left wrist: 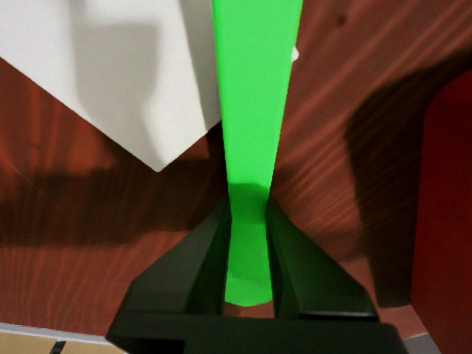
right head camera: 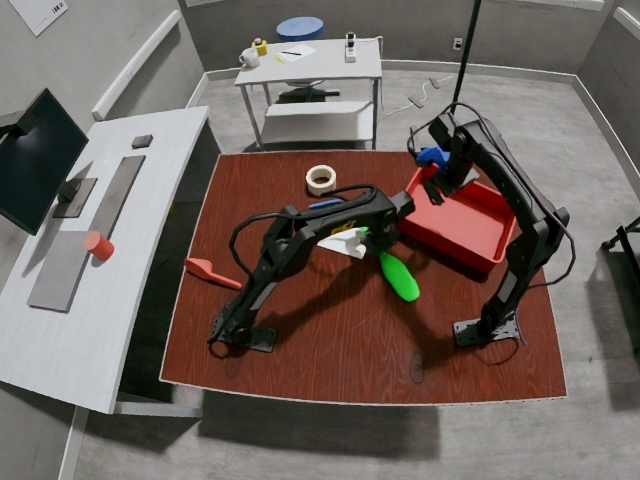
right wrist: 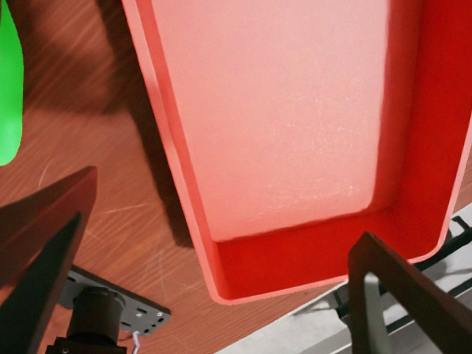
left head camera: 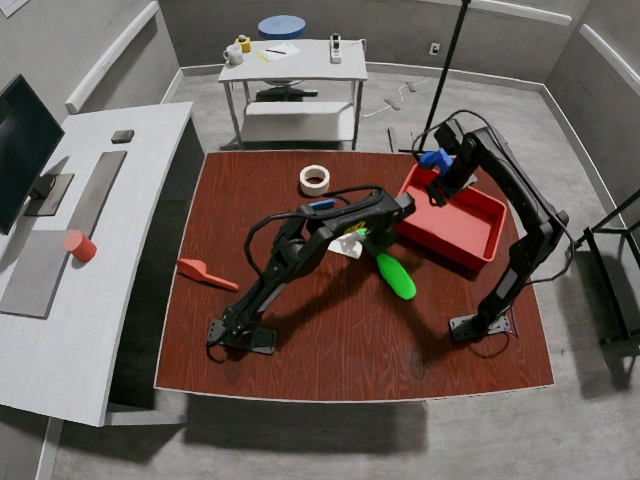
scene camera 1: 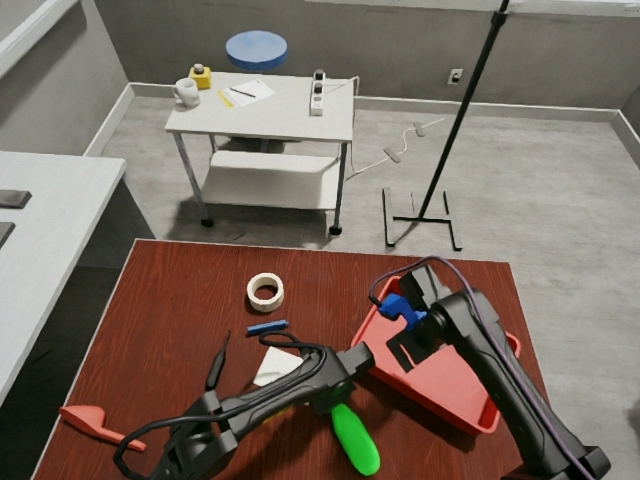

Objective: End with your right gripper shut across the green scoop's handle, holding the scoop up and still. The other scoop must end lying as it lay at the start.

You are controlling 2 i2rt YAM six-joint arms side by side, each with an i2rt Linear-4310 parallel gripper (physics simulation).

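Where they show: left gripper, fingertip midpoint: (left wrist: pixel 248 201) (right head camera: pixel 380 252) (left head camera: pixel 376 252); right gripper, fingertip midpoint: (right head camera: pixel 445 194) (right wrist: pixel 235 214) (left head camera: pixel 443 196) (scene camera 1: pixel 415 344); left arm's base, origin of the base link: (right head camera: pixel 243 334) (left head camera: pixel 242 336); right arm's base, origin of the base link: (right head camera: pixel 486 329) (right wrist: pixel 100 297) (left head camera: pixel 479 325).
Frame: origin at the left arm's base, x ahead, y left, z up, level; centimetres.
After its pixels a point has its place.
The green scoop (left head camera: pixel 396 276) {z 3.7, x 23.7, y -41.7 cm} (right head camera: pixel 399 277) {z 3.7, x 23.7, y -42.0 cm} (scene camera 1: pixel 355 439) {z 3.8, x 24.0, y -42.3 cm} (right wrist: pixel 9 90) {z 3.1, x 27.2, y -43.6 cm} is held over the middle of the table. My left gripper (left wrist: pixel 248 201) {z 1.5, x 32.2, y -35.5 cm} is shut on its handle; in the left wrist view the green handle (left wrist: pixel 257 100) {z 3.9, x 37.4, y -30.9 cm} runs between the fingertips. In the head views my left arm hides most of the handle. My right gripper (left head camera: pixel 453 192) {z 21.8, x 41.4, y -51.1 cm} (scene camera 1: pixel 410 352) {z 21.8, x 41.4, y -51.1 cm} (right wrist: pixel 235 214) {z 21.8, x 41.4, y -51.1 cm} is open and empty, over the red tray, to the right of the green scoop and apart from it. The red scoop (left head camera: pixel 193 268) {z 1.2, x 17.9, y 20.5 cm} (right head camera: pixel 201 268) {z 0.9, x 17.7, y 20.4 cm} (scene camera 1: pixel 87 418) {z 6.0, x 16.9, y 17.4 cm} lies on the table at the far left.
The red tray (left head camera: pixel 439 248) {z 2.5, x 35.8, y -55.9 cm} (scene camera 1: pixel 423 404) {z 1.4, x 35.0, y -58.0 cm} (right wrist: pixel 300 272) {z 7.0, x 38.7, y -74.1 cm} stands at the right. A white sheet (left head camera: pixel 346 248) {z 0.5, x 32.6, y -26.1 cm} (scene camera 1: pixel 276 367) {z 0.5, x 37.1, y -20.3 cm} (left wrist: pixel 115 75) {z 0.5, x 33.6, y -26.1 cm} lies beneath my left arm. A tape roll (left head camera: pixel 313 191) {z 2.6, x 51.7, y -12.6 cm} (scene camera 1: pixel 265 305) {z 4.1, x 51.9, y -13.6 cm}, a blue marker (scene camera 1: pixel 267 327) {z 2.5, x 46.5, y -15.5 cm} and a black screwdriver (scene camera 1: pixel 216 366) {z 2.7, x 33.9, y -5.7 cm} lie farther back.
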